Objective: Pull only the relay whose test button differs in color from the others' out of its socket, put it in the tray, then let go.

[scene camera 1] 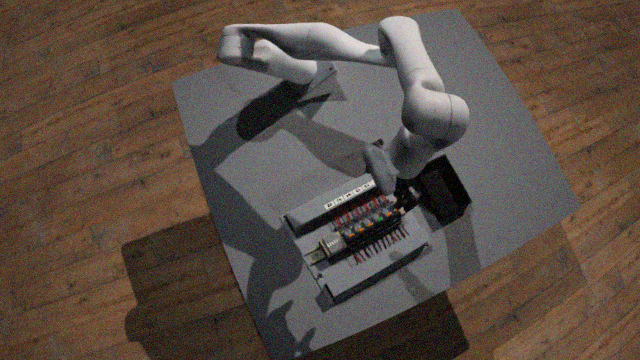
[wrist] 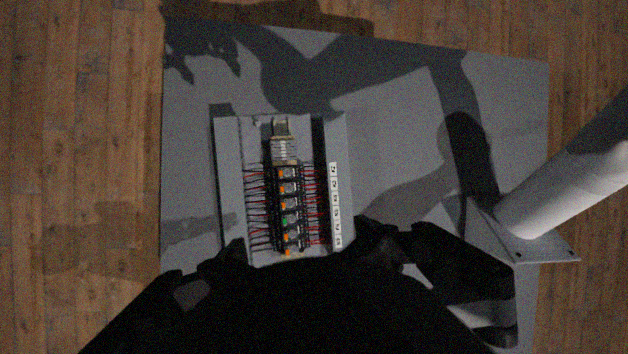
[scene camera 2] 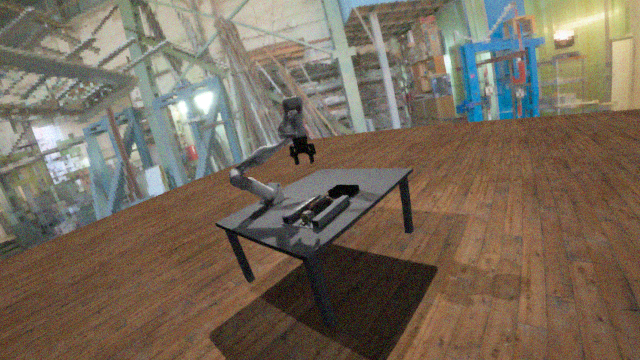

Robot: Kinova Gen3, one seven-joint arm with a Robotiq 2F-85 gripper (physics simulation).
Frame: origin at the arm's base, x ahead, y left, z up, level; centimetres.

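Seen in the pictures: gripper, fingertip midpoint: (wrist: 301, 238) (scene camera 2: 304, 163); arm's base at its link origin: (scene camera 1: 304, 70) (wrist: 514, 220) (scene camera 2: 269, 194).
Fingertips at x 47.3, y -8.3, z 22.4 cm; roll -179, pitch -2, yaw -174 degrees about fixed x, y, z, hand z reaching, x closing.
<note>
Offsets run from my fingertips to a thing's top centre. "*": to the spot under its first point.
The relay with the green test button @[dx +1.1, dy +3.4, dz -21.0 cm] (scene camera 1: 379, 219) (wrist: 285, 220) sits in its socket in a row; the other relays @[dx +1.2, dy -2.3, dz -21.0 cm] (scene camera 1: 360, 229) (wrist: 283, 189) have orange buttons. The green one has orange-button relays on both sides. My gripper (scene camera 1: 409, 197) (scene camera 2: 304, 160) (wrist: 301, 238) is open and empty, high above the table. In the wrist view its fingers lie to either side of the row's lower end. The black tray @[dx +1.8, dy +26.6, dz -24.4 cm] (scene camera 1: 456, 212) (scene camera 2: 345, 193) stands beside the row's far end from the grey terminal block; the arm and gripper partly cover it in scene camera 1. The tray does not show in the wrist view.
Grey wire ducts @[dx +11.2, dy -1.0, dz -23.7 cm] (scene camera 1: 370, 272) (wrist: 230, 175) flank the relay row, with red and black wires between. One duct carries a white label strip @[* dx -7.7, dy +0.9, dz -23.7 cm] (scene camera 1: 350, 195) (wrist: 333, 200). A terminal block @[dx +1.3, dy -9.5, dz -23.3 cm] (scene camera 1: 333, 243) (wrist: 283, 149) adjoins the row. The arm's base plate (wrist: 550, 248) is on the table.
</note>
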